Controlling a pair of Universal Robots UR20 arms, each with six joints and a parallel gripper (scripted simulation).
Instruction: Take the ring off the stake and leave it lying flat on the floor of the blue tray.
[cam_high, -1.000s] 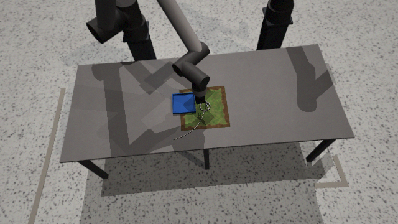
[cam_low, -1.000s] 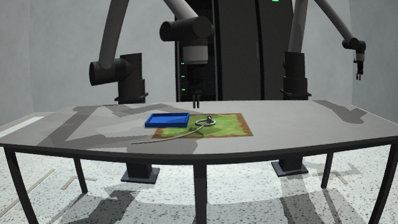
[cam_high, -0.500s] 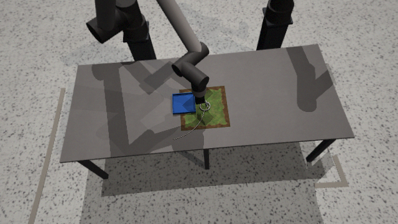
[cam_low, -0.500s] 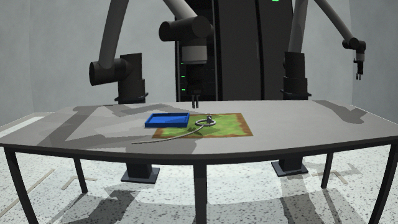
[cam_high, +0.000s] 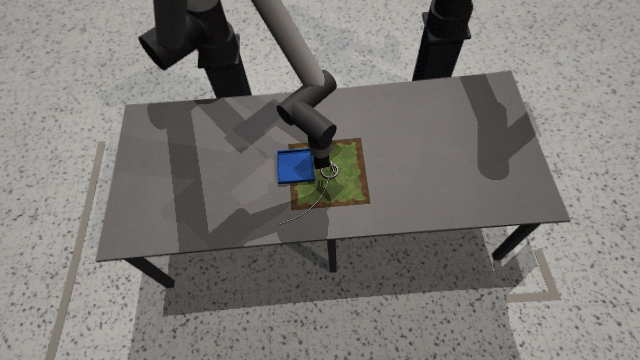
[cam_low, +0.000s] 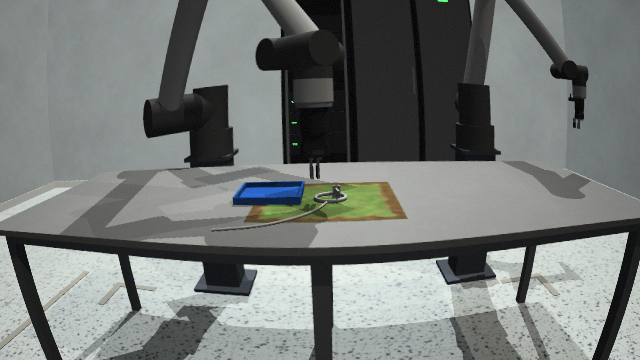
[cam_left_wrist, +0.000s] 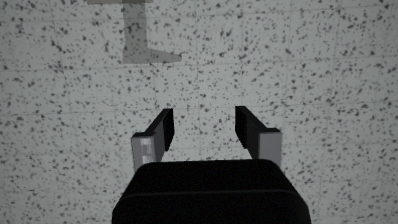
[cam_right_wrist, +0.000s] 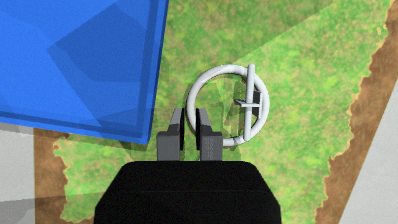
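Note:
Now: the pale ring 10 mm behind my right hand, 40 mm to the left of it and 70 mm below it. From my right hand the other things lie so: green mat: 30 mm to the left, 90 mm below; then blue tray: 50 mm behind, 130 mm to the right, 70 mm below; then grey stake: 20 mm behind, 60 mm to the left, 60 mm below.

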